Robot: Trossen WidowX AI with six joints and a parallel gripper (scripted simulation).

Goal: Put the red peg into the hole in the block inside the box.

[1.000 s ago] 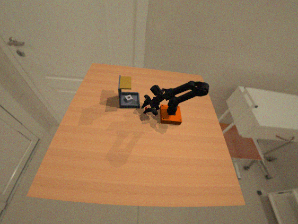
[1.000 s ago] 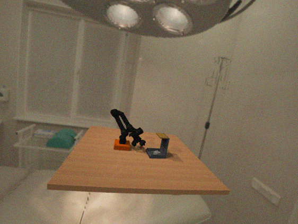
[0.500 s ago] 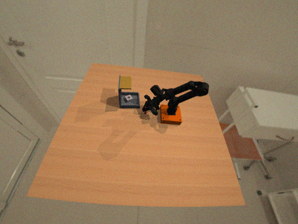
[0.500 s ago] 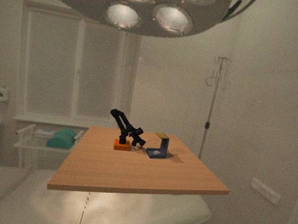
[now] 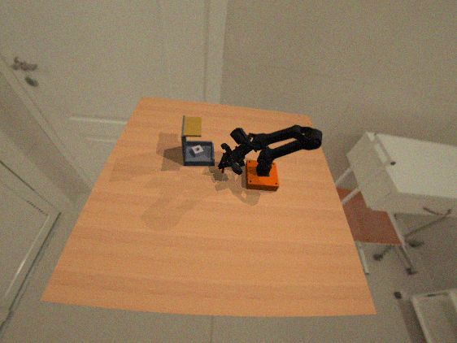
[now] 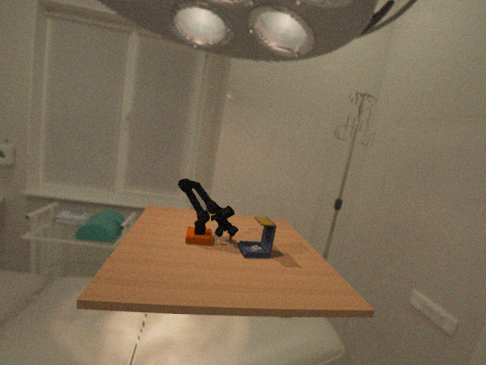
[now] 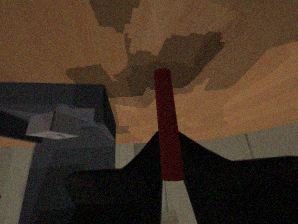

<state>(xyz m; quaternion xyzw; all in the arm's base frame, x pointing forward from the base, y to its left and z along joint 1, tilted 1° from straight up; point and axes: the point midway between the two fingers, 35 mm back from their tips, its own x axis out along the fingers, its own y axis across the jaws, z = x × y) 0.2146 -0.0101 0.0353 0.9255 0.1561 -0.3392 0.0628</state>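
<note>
The yellow roof lies 150 mm above my gripper tip, 140 mm ahead of it and 130 mm to the right of it. Also, from my gripper tip: red peg: 30 mm behind, 10 mm to the right, 10 mm below.
</note>
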